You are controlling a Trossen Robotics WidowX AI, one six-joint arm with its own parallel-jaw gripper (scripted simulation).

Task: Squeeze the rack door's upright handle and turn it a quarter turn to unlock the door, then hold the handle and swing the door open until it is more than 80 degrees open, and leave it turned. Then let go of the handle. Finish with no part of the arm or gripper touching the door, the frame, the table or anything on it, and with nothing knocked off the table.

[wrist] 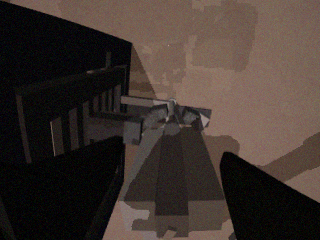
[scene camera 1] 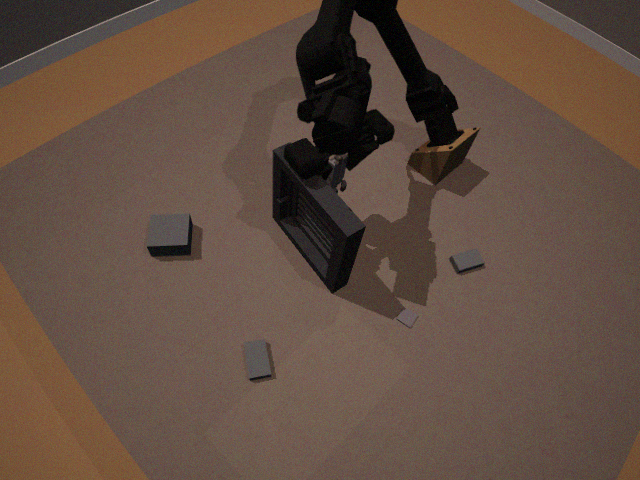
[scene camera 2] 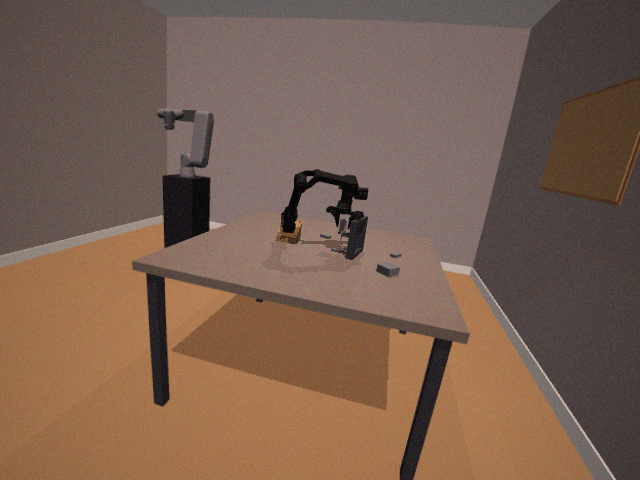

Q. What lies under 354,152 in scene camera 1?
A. My gripper.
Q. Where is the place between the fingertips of my gripper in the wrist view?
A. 172,151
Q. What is my gripper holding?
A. Nothing.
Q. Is my gripper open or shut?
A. Open.
